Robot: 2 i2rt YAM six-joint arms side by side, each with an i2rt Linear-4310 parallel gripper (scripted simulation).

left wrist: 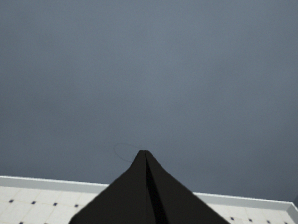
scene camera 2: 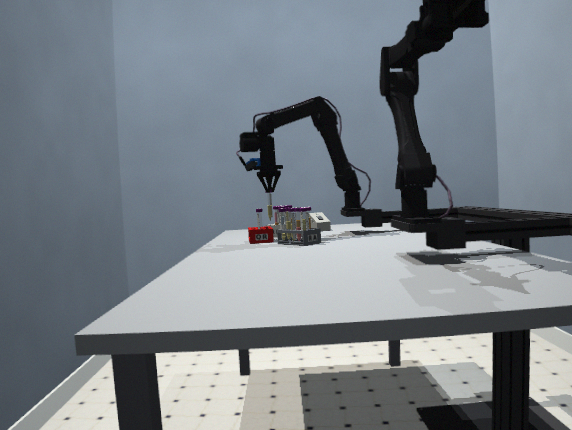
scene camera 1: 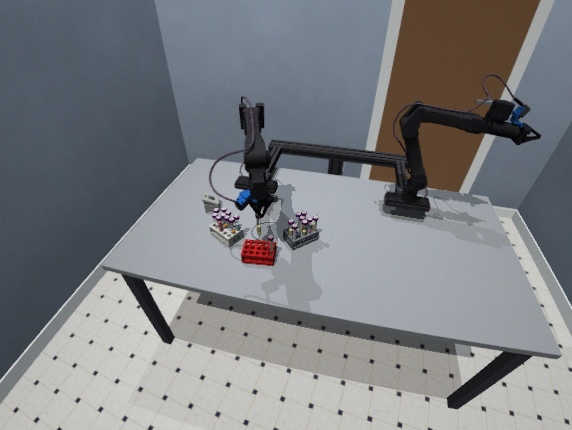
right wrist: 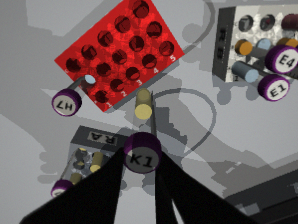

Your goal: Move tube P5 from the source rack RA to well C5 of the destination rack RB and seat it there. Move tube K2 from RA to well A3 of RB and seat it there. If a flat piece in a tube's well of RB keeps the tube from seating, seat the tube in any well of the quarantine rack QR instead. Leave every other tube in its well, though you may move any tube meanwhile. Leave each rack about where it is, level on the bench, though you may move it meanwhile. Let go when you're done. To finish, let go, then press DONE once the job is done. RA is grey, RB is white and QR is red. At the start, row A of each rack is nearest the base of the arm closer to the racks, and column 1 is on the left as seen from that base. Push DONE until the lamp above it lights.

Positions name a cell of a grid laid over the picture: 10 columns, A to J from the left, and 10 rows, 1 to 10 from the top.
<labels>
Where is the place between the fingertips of my left gripper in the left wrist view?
E8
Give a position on a tube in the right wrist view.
C5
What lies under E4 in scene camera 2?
My right gripper.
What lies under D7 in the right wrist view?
A grey rack RA.
</labels>
